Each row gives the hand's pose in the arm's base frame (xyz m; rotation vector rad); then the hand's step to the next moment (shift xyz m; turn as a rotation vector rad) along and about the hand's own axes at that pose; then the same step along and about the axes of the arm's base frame.
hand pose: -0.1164 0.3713 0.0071 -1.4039 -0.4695 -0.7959
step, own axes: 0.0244 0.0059 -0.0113 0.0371 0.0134 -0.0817
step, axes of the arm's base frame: 0.0187 -0.0163 0.0119 0.0213 -0.0880 0.0061
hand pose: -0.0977 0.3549 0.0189 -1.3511 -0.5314 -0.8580
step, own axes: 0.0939 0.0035 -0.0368 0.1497 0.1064 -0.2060
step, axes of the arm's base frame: 0.0539 -0.0569 0.0635 0.1445 -0.2348 0.0136
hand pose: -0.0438 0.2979 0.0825 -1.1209 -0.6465 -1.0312
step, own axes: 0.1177 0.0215 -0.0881 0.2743 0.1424 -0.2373
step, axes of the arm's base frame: 0.0622 -0.1203 0.0611 0.2266 -0.3028 0.0937
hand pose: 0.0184 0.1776 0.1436 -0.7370 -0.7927 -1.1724
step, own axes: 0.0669 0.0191 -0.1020 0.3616 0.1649 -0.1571
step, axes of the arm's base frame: 0.0467 -0.1143 0.0009 0.2534 -0.2743 0.2079
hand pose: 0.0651 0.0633 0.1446 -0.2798 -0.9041 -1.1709
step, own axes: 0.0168 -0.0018 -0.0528 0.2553 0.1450 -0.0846
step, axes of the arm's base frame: 0.0246 -0.0449 -0.0214 0.1918 -0.1658 0.1705
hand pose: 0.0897 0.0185 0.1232 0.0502 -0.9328 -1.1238
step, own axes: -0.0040 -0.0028 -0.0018 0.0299 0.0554 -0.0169
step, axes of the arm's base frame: -0.0013 0.0011 -0.0049 0.0557 -0.0041 0.0336
